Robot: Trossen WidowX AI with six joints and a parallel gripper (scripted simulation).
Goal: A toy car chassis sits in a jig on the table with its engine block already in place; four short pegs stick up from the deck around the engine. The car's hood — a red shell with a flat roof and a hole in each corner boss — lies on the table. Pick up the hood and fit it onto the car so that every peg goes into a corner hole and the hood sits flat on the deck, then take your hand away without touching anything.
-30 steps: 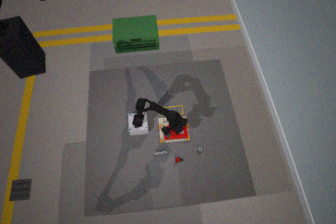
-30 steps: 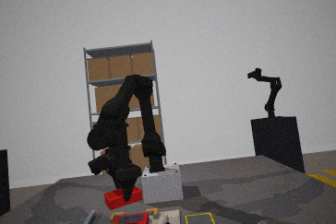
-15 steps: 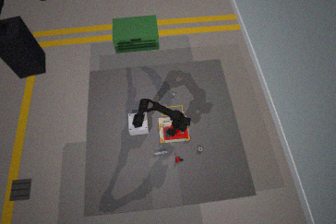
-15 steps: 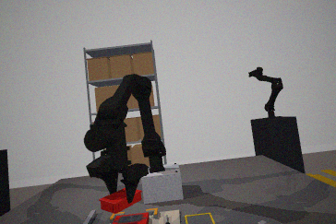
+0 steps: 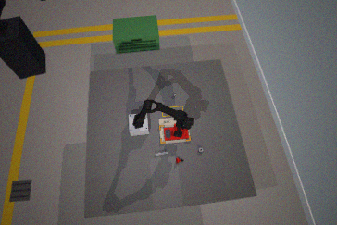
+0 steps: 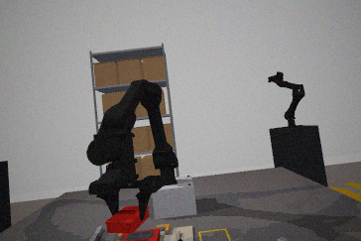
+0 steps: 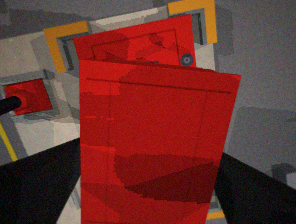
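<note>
My gripper tip is 2 cm short of the grey engine block and 9 cm above it. Round my gripper tip: red hood (1 cm above); grey wheel (13 cm ahead, 19 cm to the right, 10 cm below).
</note>
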